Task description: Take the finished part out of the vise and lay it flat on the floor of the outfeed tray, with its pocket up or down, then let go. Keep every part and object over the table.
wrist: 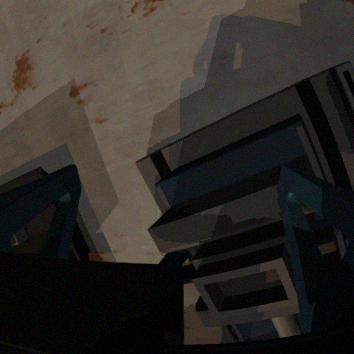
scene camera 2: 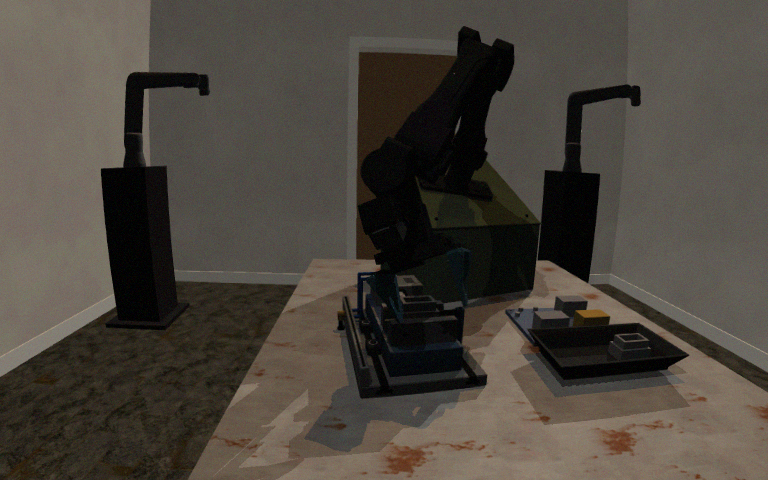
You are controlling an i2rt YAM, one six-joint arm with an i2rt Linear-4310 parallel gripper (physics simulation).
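Seen in the pictures: gripper, fingertip midpoint: (wrist: 178,175) (scene camera 2: 432,315); arm's base, link origin: (scene camera 2: 454,186).
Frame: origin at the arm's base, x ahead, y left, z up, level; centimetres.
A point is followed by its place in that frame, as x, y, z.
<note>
The finished part (scene camera 2: 424,307) (wrist: 250,315), a grey block with a rectangular pocket facing up, sits at the vise (scene camera 2: 424,330) {47.7, -17.1, -18.1} (wrist: 220,226) {46.5, -16.7, -16.7}. My gripper (scene camera 2: 431,308) {50.3, -16.7, -14.6} (wrist: 178,175) {50.3, -16.7, -14.6} is open, tilted, with its blue fingers far apart and no part held. In the wrist view, the right finger overlaps the part's right end; the left finger is far off to the left. Contact cannot be told. The black outfeed tray (scene camera 2: 617,366) {54.4, 12.8, -23.3} stands to the right of the vise in the scene view, with another grey pocketed part (scene camera 2: 630,346) {50.1, 18.7, -22.5} near its right end.
Behind the tray, a blue board (scene camera 2: 519,323) {30.6, 6.7, -25.5} lies near grey blocks (scene camera 2: 550,318) {37.0, 10.0, -22.0} (scene camera 2: 570,305) {29.1, 19.4, -22.8} and a yellow block (scene camera 2: 591,317) {38.0, 18.7, -22.0}. A thin blue frame (scene camera 2: 359,291) {26.4, -25.7, -19.1} rises at the vise's left. Another grey block (scene camera 2: 408,282) {28.3, -16.4, -16.8} shows behind the part. The arm's green pedestal (scene camera 2: 498,254) {10.8, 9.0, -15.6} is at the back.
</note>
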